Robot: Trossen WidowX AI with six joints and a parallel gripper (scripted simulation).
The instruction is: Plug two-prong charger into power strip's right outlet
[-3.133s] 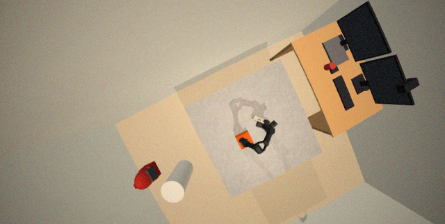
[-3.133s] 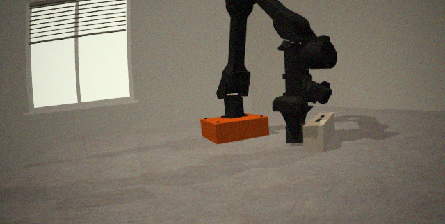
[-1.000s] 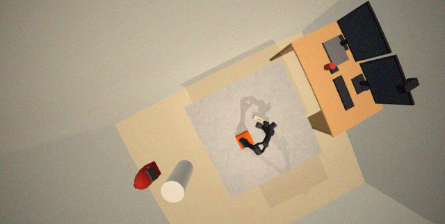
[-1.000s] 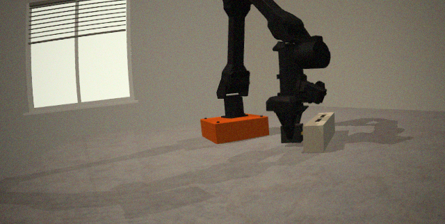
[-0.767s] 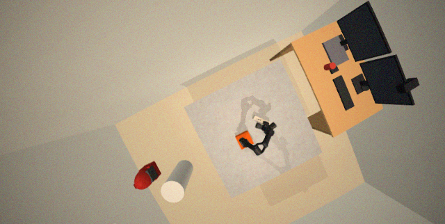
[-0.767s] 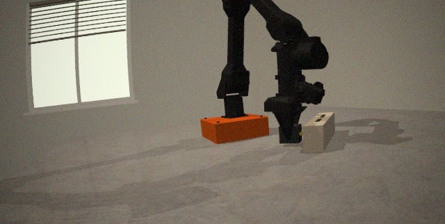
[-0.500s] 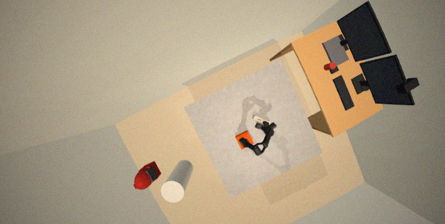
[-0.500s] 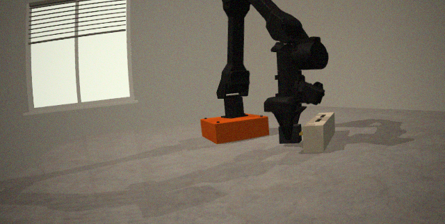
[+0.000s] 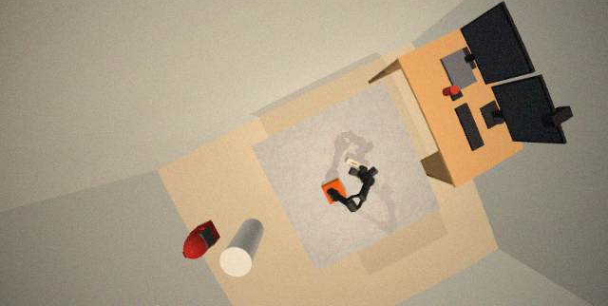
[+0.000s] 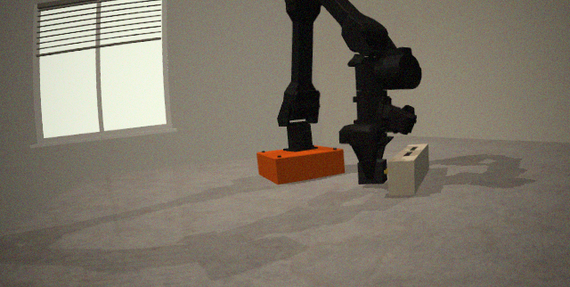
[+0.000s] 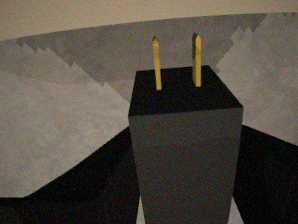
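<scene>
Now: the black two-prong charger 10 mm ahead of my gripper tip, 10 mm to the left of it and 10 mm above it.
</scene>
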